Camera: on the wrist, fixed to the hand. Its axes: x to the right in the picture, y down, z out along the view.
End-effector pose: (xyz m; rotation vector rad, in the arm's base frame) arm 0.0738 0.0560 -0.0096 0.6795 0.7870 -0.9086
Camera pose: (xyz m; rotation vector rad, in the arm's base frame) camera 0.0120 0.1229 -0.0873 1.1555 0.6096 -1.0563
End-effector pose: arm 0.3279 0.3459 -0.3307 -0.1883 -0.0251 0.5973
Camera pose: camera 0.3676 0.3031 -0.4352 0.2666 0.1907 0.6198
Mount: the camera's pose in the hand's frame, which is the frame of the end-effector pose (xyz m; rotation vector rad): 0.0121 -0.0376 -0.1130 0.4898 0.0686 0.0403
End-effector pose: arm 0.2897 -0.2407 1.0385 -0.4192 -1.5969 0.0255
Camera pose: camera 0.3896 -0.2990 1.0693 -0.0685 -1.4542 0.4200
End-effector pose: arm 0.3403 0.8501 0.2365 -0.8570 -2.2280 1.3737
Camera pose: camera 0.3885 0.9202 0.3207 -0.7564 -1.7132 1.7725
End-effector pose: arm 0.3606 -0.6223 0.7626 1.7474 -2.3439 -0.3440
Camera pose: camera 0.4247 -0.6519 0.8593 -1.8159 2.4991 -0.3148
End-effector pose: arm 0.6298 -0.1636 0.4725 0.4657 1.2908 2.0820
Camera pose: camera 0.5663 -0.2186 0.3872 0.6364 1.8534 1.8145
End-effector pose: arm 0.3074 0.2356 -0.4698 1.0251 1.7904 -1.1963
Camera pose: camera 0.2524 0.3358 -0.4341 1.3812 1.5486 -1.6364
